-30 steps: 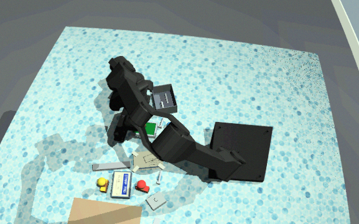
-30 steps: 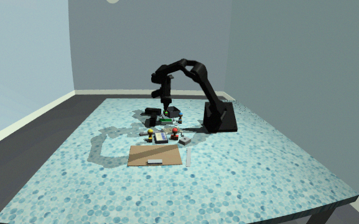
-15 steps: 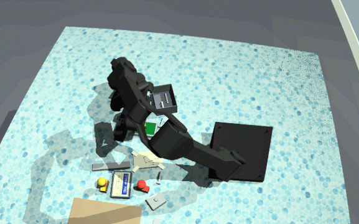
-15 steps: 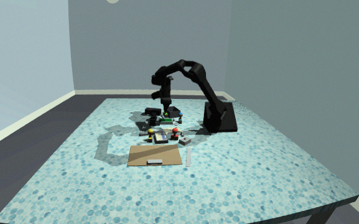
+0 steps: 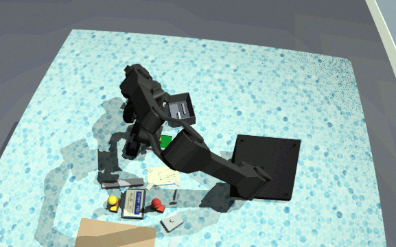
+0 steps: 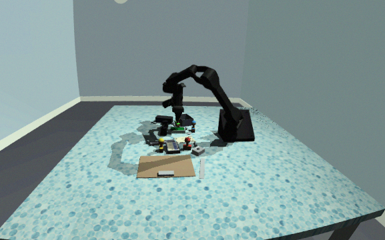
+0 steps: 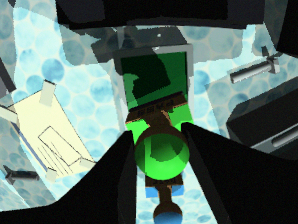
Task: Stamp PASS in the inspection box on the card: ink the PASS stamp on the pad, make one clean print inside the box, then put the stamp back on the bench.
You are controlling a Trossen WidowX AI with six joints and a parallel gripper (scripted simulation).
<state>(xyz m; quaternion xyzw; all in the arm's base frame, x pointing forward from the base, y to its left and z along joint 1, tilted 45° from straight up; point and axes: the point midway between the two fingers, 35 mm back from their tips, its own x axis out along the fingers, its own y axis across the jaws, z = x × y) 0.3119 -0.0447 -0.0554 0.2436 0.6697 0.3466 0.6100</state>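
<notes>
My gripper tip is now 6 cm above the green ink pad. Round my gripper tip: green-knobbed stamp: 2 cm below; then beige card: 11 cm to the left, 7 cm below, 5 cm behind; then blue-knobbed stamp: 10 cm behind, 5 cm below, 1 cm to the right.
</notes>
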